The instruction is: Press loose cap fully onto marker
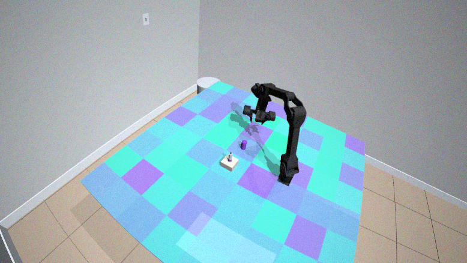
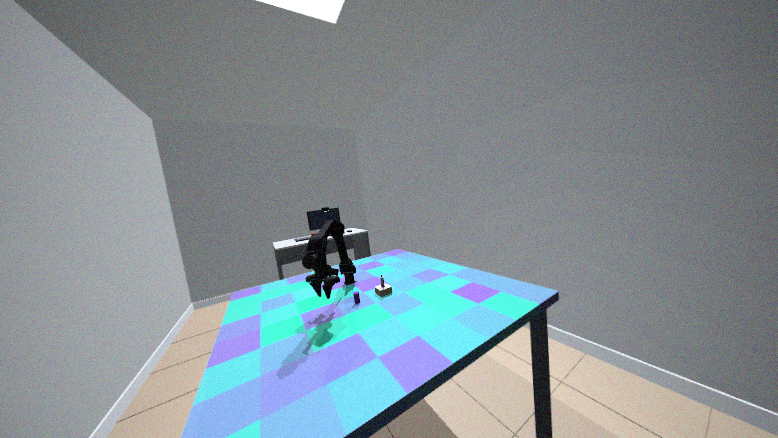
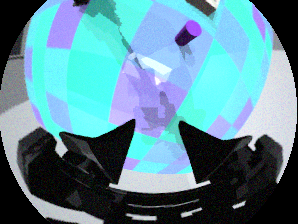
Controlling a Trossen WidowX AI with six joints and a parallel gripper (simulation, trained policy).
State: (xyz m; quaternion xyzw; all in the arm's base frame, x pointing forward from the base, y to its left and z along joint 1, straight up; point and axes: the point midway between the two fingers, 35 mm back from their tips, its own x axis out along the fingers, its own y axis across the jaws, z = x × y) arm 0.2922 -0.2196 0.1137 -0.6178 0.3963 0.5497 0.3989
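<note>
Now: gripper tip 15 cm to the right of the purple cap and 5 cm above it. From my gripper tip the other things lie so: pale holder block: 30 cm to the left, 6 cm below.
</note>
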